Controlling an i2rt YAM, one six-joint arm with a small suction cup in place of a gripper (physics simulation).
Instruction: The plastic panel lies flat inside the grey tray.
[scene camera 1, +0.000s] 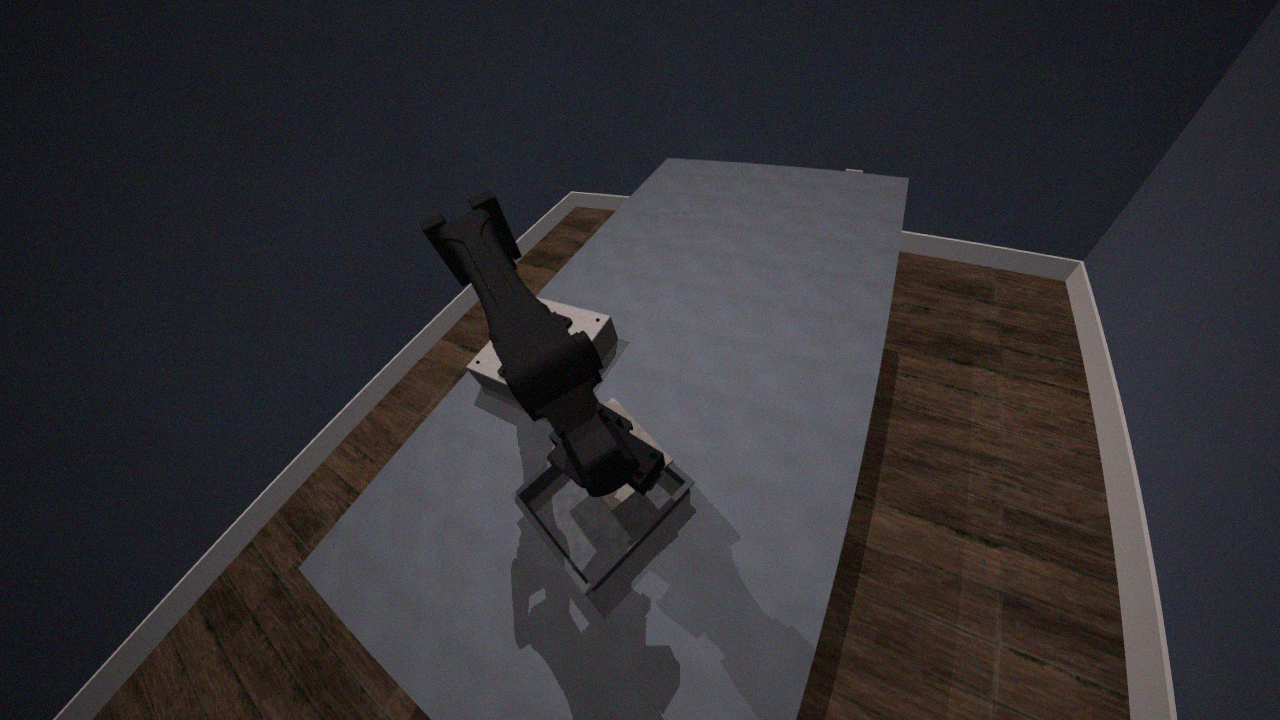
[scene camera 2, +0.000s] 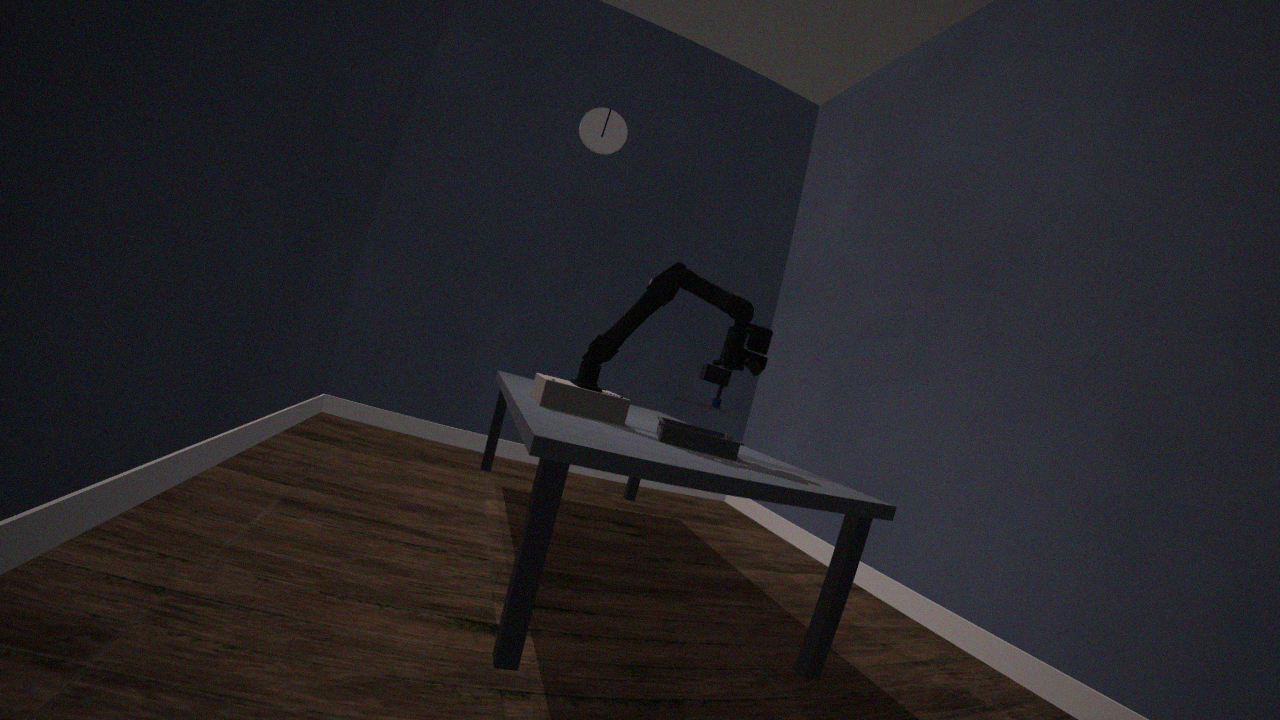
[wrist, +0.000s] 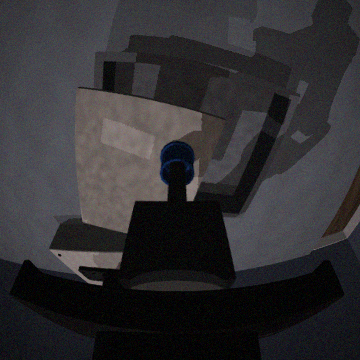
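Note:
The beige plastic panel hangs from my blue suction cup, which grips it near its right edge. In the wrist view the panel is held in the air and covers the near left part of the grey tray, with the tray's dark walls showing beyond it and to its right. The tray is a square, low-walled frame on the table. In scene camera 1 my wrist hovers over the tray's far corner and hides most of the panel. In scene camera 2 the cup is well above the tray.
The grey table carries the light arm base block just behind the tray. Wooden floor and a white skirting board surround the table. A round clock hangs on the wall.

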